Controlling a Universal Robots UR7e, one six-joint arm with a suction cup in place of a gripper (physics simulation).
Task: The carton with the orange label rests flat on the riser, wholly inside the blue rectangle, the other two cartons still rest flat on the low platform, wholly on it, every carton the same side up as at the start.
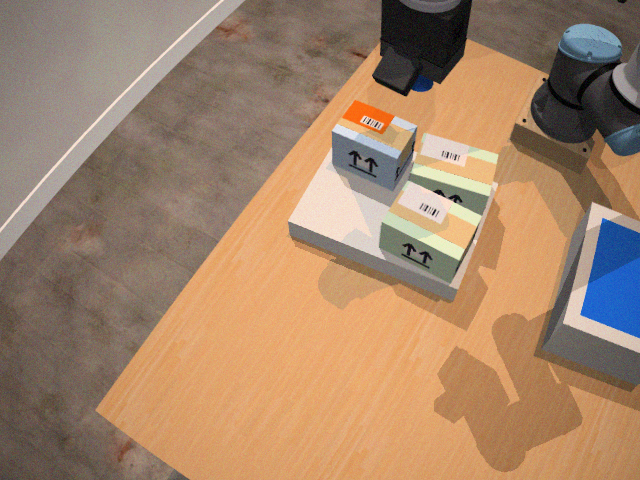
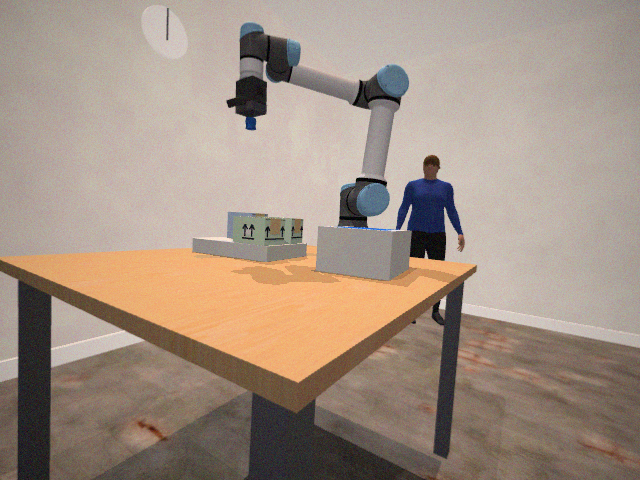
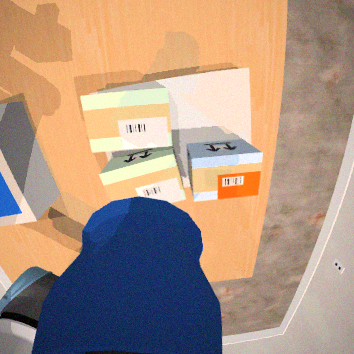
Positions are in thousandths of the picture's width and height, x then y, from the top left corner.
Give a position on a low platform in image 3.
At 595, 301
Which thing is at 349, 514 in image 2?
A low platform.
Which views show the low platform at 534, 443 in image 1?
Image 1, image 2 and image 3: all of them.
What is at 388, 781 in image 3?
My suction cup.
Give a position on a grey riser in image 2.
At 599, 530
